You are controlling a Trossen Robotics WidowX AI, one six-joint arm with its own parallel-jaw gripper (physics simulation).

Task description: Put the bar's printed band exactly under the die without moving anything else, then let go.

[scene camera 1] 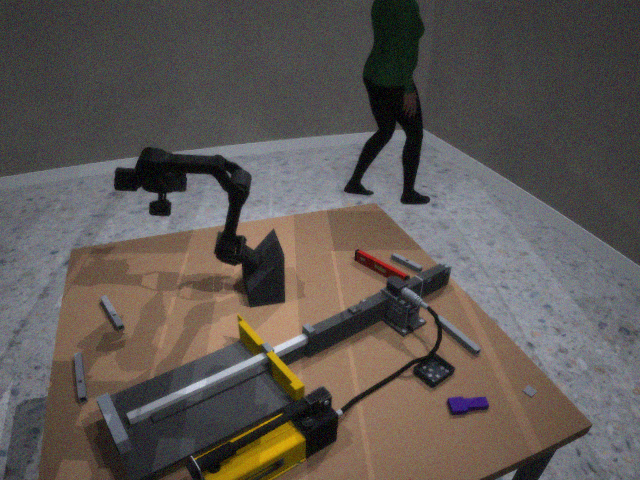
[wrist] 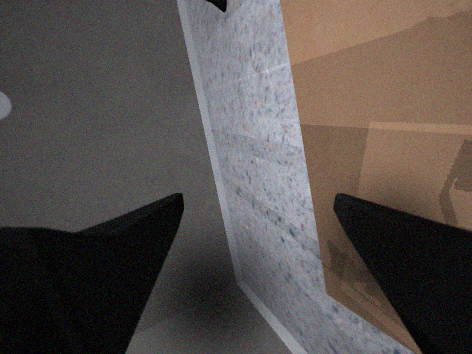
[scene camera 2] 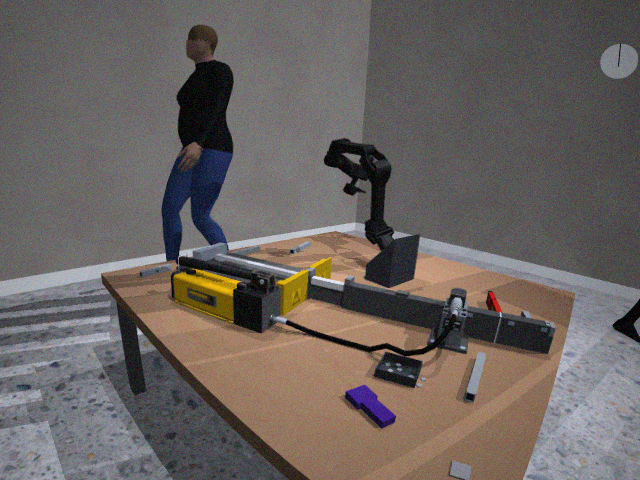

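Pixels of known places: gripper, fingertip midpoint: (wrist: pixel 258 200) (scene camera 2: pixel 370 184); arm's base at its link origin: (scene camera 1: pixel 255 261) (scene camera 2: pixel 392 251).
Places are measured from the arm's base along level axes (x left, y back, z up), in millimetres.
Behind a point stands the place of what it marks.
A long dark grey bar (scene camera 1: pixel 351 321) {z -42, x 236, y -286 mm} (scene camera 2: pixel 395 303) {z -48, x 247, y -281 mm} lies level and passes through a grey stand (scene camera 1: pixel 404 316) {z -49, x 396, y -288 mm} (scene camera 2: pixel 448 335) {z -71, x 423, y -281 mm}. The stand's dark head (scene camera 1: pixel 397 283) {z 19, x 392, y -216 mm} (scene camera 2: pixel 458 293) {z 19, x 398, y -219 mm} is over the bar; the die's own face is hidden there. A thin white line, seemingly the printed band (scene camera 2: pixel 497 329) {z -60, x 504, y -164 mm}, crosses the bar beyond the stand, on its far-end side, apart from the head. My gripper (scene camera 1: pixel 124 179) (wrist: pixel 258 200) {z 227, x -255, y 132 mm} is open and empty. It hangs high past the table's far left edge, well away from the bar.
A silver rod (scene camera 1: pixel 206 382) {z -30, x -170, y -455 mm} leads over a dark bed, through a yellow guard (scene camera 1: pixel 286 379) {z -51, x 23, y -457 mm} (scene camera 2: pixel 293 293) {z -51, x 34, y -474 mm}. A yellow pump (scene camera 1: pixel 258 452) {z -16, x -71, y -680 mm} (scene camera 2: pixel 204 295) {z -45, x -58, y -703 mm}, black cable (scene camera 1: pixel 379 381) {z -87, x 259, y -483 mm}, small tray (scene camera 1: pixel 433 370) {z -99, x 421, y -466 mm}, purple block (scene camera 1: pixel 467 405) {z -86, x 451, y -611 mm}, red level (scene camera 1: pixel 379 265) {z -68, x 420, y 6 mm} and loose grey pieces (scene camera 1: pixel 111 312) {z -80, x -465, y -86 mm} (scene camera 1: pixel 460 335) {z -80, x 546, y -371 mm} surround it.
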